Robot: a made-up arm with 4 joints.
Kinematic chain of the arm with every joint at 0, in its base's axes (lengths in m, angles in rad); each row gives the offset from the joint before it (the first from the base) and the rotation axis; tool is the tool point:
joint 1: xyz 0 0 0.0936 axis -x
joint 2: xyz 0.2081 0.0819 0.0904 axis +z
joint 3: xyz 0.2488 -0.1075 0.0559 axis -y
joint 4: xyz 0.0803 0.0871 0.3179 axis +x
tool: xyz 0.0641 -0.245 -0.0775
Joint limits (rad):
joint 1: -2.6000..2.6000
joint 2: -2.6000..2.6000
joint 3: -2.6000..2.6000
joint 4: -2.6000..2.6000
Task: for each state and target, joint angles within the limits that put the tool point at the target. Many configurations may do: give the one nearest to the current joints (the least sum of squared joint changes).
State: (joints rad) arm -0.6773 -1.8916 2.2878 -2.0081
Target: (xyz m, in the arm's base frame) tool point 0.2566 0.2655 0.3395
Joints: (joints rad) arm -1.2595 -1.4574 2.4225 -2.2558
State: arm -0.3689 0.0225 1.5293 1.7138
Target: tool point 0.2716 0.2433 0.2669
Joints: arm 0.1204 0.0815 2.1767 1.9051
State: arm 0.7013 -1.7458 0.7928 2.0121
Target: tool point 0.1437 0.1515 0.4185
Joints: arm 0.9641 -2.0743 1.0044 1.6249
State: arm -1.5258 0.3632 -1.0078 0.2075
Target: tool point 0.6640 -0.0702 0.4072
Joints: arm -1.4487 0.8978 -1.0022 0.3821
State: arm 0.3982 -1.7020 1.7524 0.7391
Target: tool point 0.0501 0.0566 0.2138
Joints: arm 0.4210 -1.5236 2.5971 0.6828
